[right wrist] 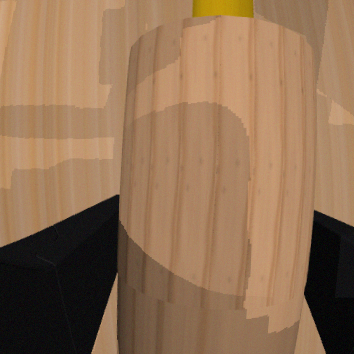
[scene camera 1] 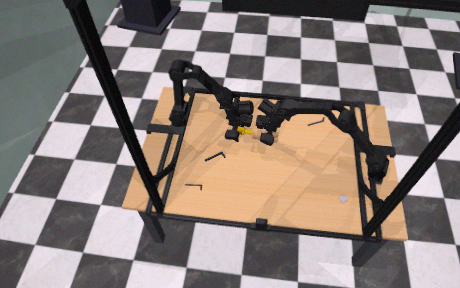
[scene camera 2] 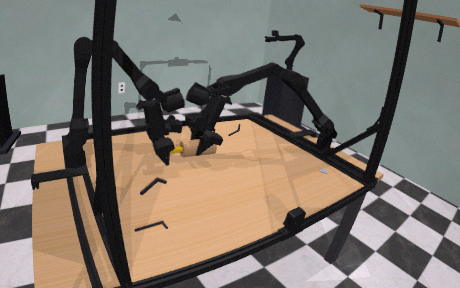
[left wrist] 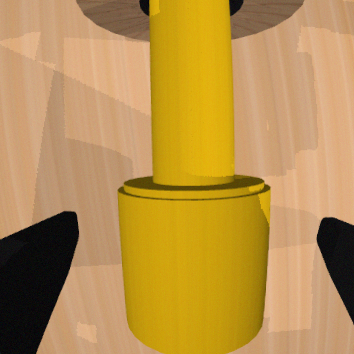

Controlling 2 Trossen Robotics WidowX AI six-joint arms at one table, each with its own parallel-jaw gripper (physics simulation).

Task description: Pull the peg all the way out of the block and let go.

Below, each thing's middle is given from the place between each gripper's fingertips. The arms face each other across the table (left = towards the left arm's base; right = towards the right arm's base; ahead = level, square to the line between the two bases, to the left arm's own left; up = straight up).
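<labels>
Yellow peg [left wrist: 194, 236]: my left gripper is 30 mm below it, 40 mm to the left of it and 10 mm short of it. Round wooden block [right wrist: 217, 178], from my left hand: 30 mm above, 120 mm to the right, 10 mm ahead.
Yellow peg: my right hand is 10 mm below it and 70 mm to the right of it. Round wooden block, from my right hand: 20 mm above, 20 mm to the right.
</labels>
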